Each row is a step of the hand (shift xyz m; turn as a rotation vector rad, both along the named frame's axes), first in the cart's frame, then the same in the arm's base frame.
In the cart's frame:
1: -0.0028 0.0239 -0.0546 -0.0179 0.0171 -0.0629
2: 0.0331 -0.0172 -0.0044 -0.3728 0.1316 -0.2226
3: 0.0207 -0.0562 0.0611 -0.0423 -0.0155 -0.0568
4: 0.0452 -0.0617 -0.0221 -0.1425 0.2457 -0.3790
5: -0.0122 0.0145 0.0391 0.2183 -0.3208 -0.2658
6: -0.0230 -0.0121 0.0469 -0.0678 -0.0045 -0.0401
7: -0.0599 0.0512 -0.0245 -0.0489 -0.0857 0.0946
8: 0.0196 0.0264 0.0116 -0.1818 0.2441 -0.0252
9: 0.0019 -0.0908 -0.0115 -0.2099 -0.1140 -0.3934
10: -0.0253 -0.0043 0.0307 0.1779 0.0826 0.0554
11: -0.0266 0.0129 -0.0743 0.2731 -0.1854 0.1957
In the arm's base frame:
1: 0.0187 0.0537 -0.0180 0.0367 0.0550 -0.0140
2: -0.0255 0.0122 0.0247 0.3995 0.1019 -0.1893
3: -0.0317 -0.0595 0.0527 0.0624 0.0351 0.0113
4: -0.0222 0.0246 0.0724 0.2278 0.3454 -0.2305
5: -0.0060 -0.0376 -0.0209 -0.0439 0.2615 0.3885
6: 0.0056 -0.0533 0.0015 0.0775 0.0130 -0.0070
7: 0.0547 0.0114 -0.0607 0.0244 -0.1195 0.0618
8: -0.0268 0.0008 -0.0223 0.1323 0.0054 -0.2752
9: 0.0185 -0.0052 0.0895 0.3576 0.2705 0.1037
10: 0.0124 -0.0377 -0.0049 -0.1973 0.0246 -0.0450
11: 0.0496 0.0618 -0.0107 -0.2892 -0.1209 0.2214

